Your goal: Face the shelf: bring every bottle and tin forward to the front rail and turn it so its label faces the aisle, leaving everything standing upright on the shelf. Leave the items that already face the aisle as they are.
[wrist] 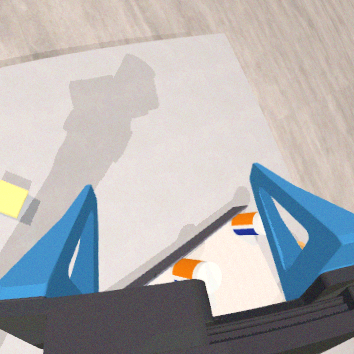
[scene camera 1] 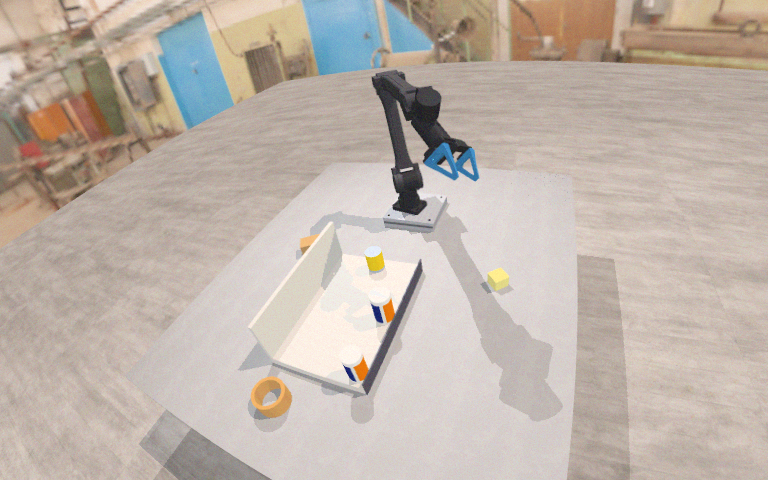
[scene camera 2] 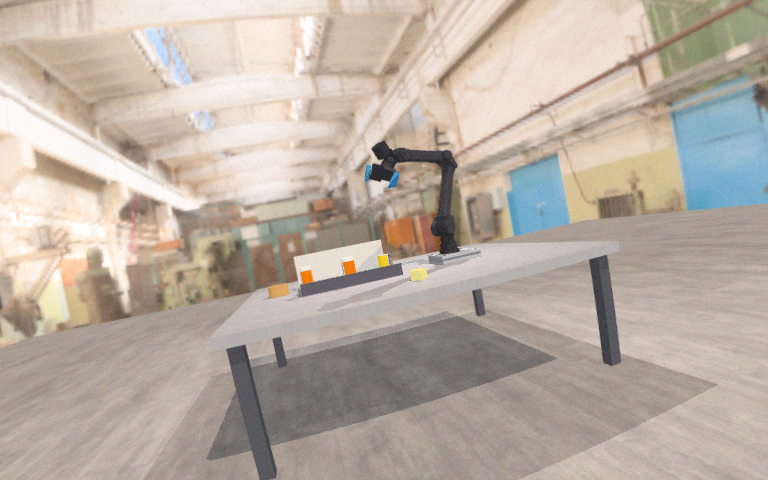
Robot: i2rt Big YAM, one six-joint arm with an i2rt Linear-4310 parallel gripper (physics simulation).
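Seen in the pictures: gripper, fingertip midpoint: (wrist: 173, 180) (scene camera 1: 467, 179) (scene camera 2: 376, 184); arm's base, origin of the base link: (scene camera 1: 409, 206) (scene camera 2: 449, 252).
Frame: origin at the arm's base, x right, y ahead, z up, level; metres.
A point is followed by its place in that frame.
Observation:
The white shelf (scene camera 1: 294, 291) {x 0.026, y 0.604, z 0.077 m} has a dark front rail (scene camera 1: 394, 333) {x -0.263, y 0.532, z -0.032 m} (scene camera 2: 351, 280) {x -0.256, y 0.503, z -0.015 m} (wrist: 192, 246) {x -0.263, y 0.537, z 0.010 m}. An orange, white and blue bottle (scene camera 1: 355, 366) {x -0.285, y 0.707, z 0.065 m} (scene camera 2: 306, 276) {x -0.289, y 0.689, z 0.043 m} (wrist: 245, 224) {x -0.268, y 0.668, z 0.046 m} stands upright close behind the rail at the end away from the robot's base. A similar bottle (scene camera 1: 382, 308) {x -0.237, y 0.527, z 0.060 m} (scene camera 2: 348, 266) {x -0.247, y 0.505, z 0.047 m} (wrist: 189, 269) {x -0.238, y 0.486, z 0.058 m} stands mid-shelf near the rail. Both show orange toward the aisle. A yellow tin (scene camera 1: 374, 260) {x -0.089, y 0.362, z 0.042 m} (scene camera 2: 383, 260) {x -0.099, y 0.344, z 0.032 m} stands upright at the base end, farther back from the rail; a blue sliver shows at its side in scene camera 2. My gripper (scene camera 1: 466, 178) {x -0.396, y 0.319, z 0.363 m} (scene camera 2: 378, 183) {x -0.396, y 0.319, z 0.363 m} (wrist: 173, 180) {x -0.396, y 0.319, z 0.363 m} is open and empty, high above the table.
A yellow cube (scene camera 1: 498, 279) {x -0.459, y 0.246, z -0.002 m} (scene camera 2: 418, 274) {x -0.480, y 0.231, z -0.017 m} (wrist: 12, 199) {x -0.448, y 0.234, z -0.001 m} lies on the aisle side. An orange ring (scene camera 1: 276, 408) {x -0.146, y 0.888, z -0.002 m} (scene camera 2: 278, 290) {x -0.147, y 0.860, z -0.009 m} lies beyond the shelf's far end. An orange block (scene camera 1: 307, 243) {x 0.237, y 0.362, z 0.011 m} is partly hidden behind the back panel. The robot's base plate (scene camera 1: 412, 221) {x -0.060, y 0.082, z -0.002 m} stands near the tin's end.

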